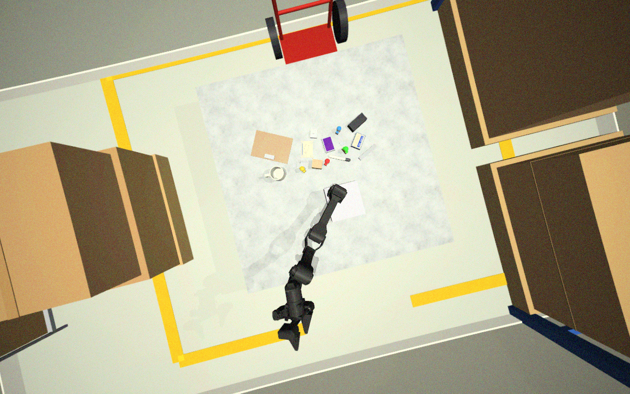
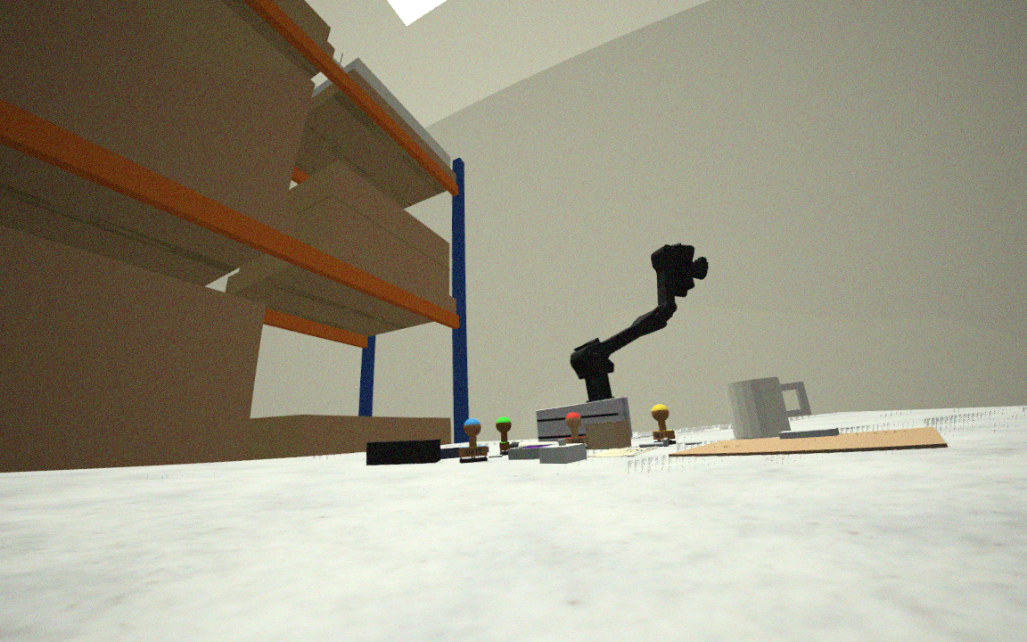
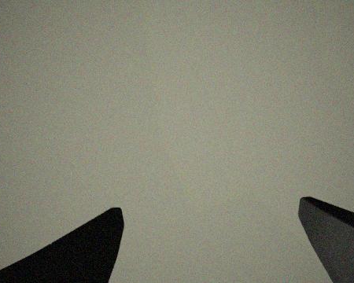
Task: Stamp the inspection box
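The green-knobbed stamp lies 67 cm ahead of my gripper tip, 50 cm to the right of it and 51 cm below it. The rest, counted from my gripper tip: tan box (65 cm ahead, 31 cm to the right, 51 cm below); then mug (68 cm ahead, 6 cm to the right, 50 cm below); then yellow-knobbed stamp (65 cm ahead, 22 cm to the right, 51 cm below).
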